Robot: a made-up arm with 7 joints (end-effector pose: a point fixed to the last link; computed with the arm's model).
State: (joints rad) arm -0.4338 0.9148 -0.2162 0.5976 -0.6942 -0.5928 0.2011
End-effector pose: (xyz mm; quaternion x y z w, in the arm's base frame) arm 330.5 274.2 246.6 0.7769 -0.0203 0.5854 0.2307
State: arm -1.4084 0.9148 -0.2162 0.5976 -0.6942 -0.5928 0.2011
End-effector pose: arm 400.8 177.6 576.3 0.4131 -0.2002 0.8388 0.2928
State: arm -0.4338 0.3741 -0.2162 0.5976 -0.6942 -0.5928 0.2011
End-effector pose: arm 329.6 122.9 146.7 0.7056 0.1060 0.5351 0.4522
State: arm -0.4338 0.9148 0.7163 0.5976 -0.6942 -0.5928 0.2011
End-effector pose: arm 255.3 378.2 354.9 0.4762 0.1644 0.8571 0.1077
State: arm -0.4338 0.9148 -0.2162 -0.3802 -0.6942 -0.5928 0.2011
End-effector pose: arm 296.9 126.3 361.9 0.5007 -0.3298 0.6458 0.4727
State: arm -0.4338 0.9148 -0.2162 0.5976 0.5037 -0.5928 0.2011
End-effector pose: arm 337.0 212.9 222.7 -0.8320 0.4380 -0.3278 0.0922
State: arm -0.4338 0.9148 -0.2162 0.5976 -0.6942 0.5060 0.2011
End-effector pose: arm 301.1 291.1 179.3 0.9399 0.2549 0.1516 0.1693
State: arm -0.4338 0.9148 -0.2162 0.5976 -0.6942 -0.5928 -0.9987
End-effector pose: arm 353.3 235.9 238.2 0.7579 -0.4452 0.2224 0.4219
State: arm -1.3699 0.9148 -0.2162 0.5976 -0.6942 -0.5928 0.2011
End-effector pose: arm 404.6 181.1 562.8 0.4299 -0.1937 0.8322 0.2916
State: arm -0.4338 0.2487 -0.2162 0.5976 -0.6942 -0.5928 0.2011
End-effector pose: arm 326.6 81.9 135.9 0.6815 0.1345 0.5177 0.4994
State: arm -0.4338 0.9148 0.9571 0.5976 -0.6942 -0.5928 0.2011
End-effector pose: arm 216.9 397.7 367.5 0.3788 0.2079 0.8990 0.0710
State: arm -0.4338 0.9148 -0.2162 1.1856 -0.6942 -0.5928 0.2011
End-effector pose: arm 264.6 358.3 197.4 0.8579 0.1730 0.4808 0.0548
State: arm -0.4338 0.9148 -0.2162 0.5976 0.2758 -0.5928 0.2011
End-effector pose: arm 338.4 222.0 232.4 -0.8447 0.3663 -0.3891 0.0297
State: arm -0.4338 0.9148 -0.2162 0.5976 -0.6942 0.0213 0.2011
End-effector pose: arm 323.5 286.1 205.2 0.9011 0.1382 0.3568 0.2040
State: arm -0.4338 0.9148 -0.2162 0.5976 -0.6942 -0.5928 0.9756
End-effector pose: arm 300.7 277.4 241.8 0.6414 0.2678 0.7165 0.0587
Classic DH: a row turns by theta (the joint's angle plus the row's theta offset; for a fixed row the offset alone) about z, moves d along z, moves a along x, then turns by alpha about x. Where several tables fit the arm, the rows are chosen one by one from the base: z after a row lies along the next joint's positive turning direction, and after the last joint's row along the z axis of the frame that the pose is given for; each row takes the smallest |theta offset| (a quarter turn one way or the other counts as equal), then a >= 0, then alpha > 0; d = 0 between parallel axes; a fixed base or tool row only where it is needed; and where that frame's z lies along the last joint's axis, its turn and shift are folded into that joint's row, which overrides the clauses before.
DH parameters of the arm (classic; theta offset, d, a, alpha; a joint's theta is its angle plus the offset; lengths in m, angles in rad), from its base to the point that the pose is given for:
base (fixed): -0.071 0.4171 0.0259 -1.3004
joint 1: -1.3111 0.0521 -0.0069 -1.5708
joint 2: 1.2915 0.0513 0.0062 1.5708
joint 3: 1.5708 -0.2405 0.007 -1.5708
joint 4: 1.5708 -0.0244 0.0022 1.5708
joint 5: 0 0.1406 -0.0131 -1.5708
joint 6: -1.5708 -0.0047 0.0505 1.5708
joint 7: 0.7816 -0.0032 0.0402 1.8119
tool (fixed): 0.8423 -0.0009 0 0

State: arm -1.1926 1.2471 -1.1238 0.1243 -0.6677 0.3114 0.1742
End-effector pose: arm 391.8 173.2 374.5 0.9324 -0.2588 0.2447 0.0614
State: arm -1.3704 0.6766 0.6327 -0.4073 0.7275 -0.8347 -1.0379
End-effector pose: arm 232.4 56.3 615.5 -0.4536 0.4473 -0.5269 0.5626
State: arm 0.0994 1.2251 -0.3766 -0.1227 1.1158 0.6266 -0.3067
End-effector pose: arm 217.0 242.1 207.6 -0.7803 0.3687 0.1378 0.4860
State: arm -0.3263 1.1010 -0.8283 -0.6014 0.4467 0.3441 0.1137
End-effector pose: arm 224.2 81.1 257.9 -0.7746 0.5816 -0.2478 0.0172
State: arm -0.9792 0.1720 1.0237 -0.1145 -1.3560 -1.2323 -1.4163
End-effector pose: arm 241.8 203.5 383.3 0.0231 0.3166 -0.9462 0.0621
